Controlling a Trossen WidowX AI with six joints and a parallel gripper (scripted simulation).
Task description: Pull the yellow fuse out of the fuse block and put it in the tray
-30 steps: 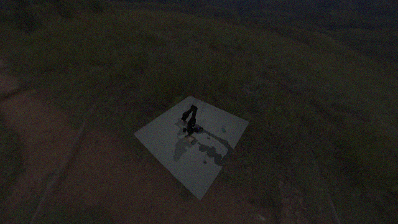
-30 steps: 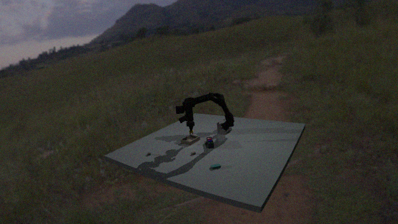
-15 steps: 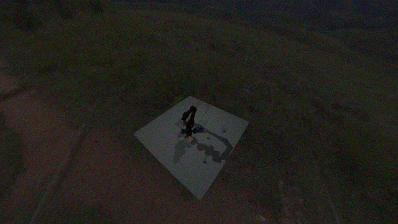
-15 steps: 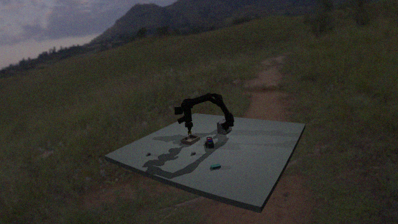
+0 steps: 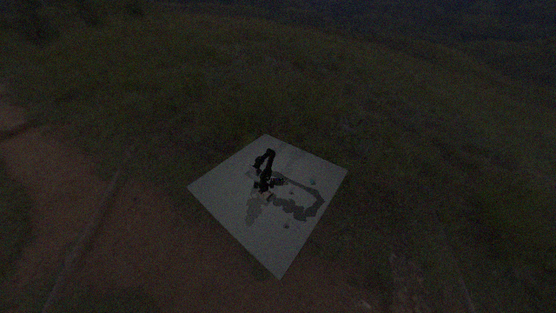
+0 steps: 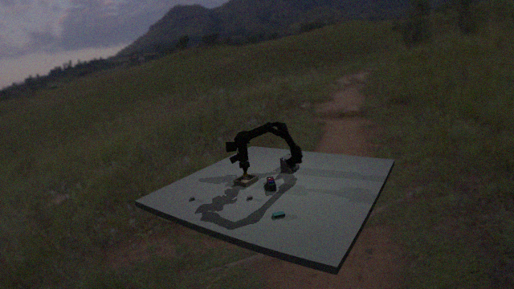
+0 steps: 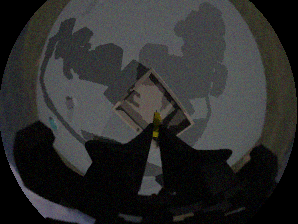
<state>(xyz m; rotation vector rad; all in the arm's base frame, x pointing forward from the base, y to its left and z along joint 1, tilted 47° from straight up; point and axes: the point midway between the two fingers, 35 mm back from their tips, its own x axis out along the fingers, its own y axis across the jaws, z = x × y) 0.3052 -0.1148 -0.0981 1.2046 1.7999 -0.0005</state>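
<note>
Now: the yellow fuse 1 cm below my gripper tip. The rest, counted from my gripper tip: square tray 6 cm below.
</note>
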